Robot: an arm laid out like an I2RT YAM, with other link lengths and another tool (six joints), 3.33 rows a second.
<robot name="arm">
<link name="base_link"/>
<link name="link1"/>
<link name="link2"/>
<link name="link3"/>
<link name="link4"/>
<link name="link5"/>
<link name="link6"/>
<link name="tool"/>
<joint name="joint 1" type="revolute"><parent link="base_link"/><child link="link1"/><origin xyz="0 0 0.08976" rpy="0 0 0"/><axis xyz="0 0 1"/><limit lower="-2.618" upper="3.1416"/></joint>
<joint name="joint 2" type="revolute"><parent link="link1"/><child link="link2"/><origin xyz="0.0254 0.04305 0.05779" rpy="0 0 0"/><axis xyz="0 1 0"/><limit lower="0" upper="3.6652"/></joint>
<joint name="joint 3" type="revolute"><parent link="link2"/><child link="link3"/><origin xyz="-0.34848 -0.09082 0" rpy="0 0 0"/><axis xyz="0 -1 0"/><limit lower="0" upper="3.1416"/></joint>
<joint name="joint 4" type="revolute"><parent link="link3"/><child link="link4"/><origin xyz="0.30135 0.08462 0.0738" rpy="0 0 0"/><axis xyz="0 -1 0"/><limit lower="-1.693" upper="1.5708"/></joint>
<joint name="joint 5" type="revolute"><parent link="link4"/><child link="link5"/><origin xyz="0.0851 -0.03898 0.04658" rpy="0 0 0"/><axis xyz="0 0 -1"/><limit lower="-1.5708" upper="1.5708"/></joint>
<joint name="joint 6" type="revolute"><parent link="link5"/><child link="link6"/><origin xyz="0.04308 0 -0.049" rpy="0 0 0"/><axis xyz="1 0 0"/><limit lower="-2.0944" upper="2.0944"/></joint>
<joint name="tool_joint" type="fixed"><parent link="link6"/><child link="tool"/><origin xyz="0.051 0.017 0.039" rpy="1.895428 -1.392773 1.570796"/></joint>
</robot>
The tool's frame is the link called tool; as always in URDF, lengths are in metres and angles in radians.
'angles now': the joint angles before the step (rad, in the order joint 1, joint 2, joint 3, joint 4, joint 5, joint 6). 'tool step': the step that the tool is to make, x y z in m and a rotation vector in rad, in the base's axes. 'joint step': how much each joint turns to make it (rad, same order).
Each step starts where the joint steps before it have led.
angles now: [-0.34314, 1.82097, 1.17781, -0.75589, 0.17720, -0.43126]
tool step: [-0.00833, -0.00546, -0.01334, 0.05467, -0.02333, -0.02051]
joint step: [-0.03089, -0.00001, -0.05153, 0.05419, -0.06028, 0.00001]
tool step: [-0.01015, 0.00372, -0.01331, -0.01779, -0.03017, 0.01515]
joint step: [-0.00115, -0.02251, -0.08506, 0.09916, 0.00229, -0.01717]
